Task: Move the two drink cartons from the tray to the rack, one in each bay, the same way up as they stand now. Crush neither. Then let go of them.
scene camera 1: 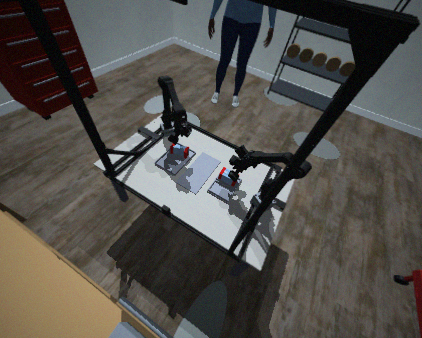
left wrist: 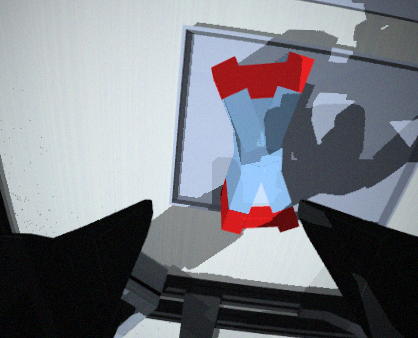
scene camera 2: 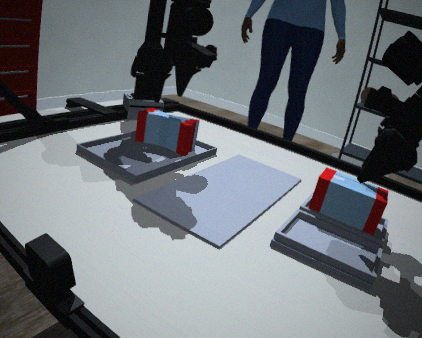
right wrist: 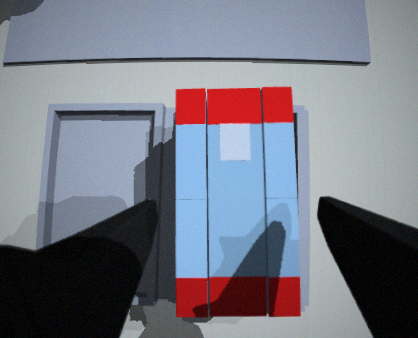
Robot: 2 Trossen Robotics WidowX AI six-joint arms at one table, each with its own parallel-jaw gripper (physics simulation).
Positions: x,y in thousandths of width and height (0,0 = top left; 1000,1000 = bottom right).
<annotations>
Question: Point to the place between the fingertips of the right gripper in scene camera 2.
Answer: At 857,516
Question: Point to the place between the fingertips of the left gripper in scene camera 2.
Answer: At 399,294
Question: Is the right gripper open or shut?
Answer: Open.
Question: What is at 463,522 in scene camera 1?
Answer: A flat grey mat.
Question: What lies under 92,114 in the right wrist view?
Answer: A flat grey mat.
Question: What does the right gripper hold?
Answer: Nothing.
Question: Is the left gripper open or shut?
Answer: Open.
</annotations>
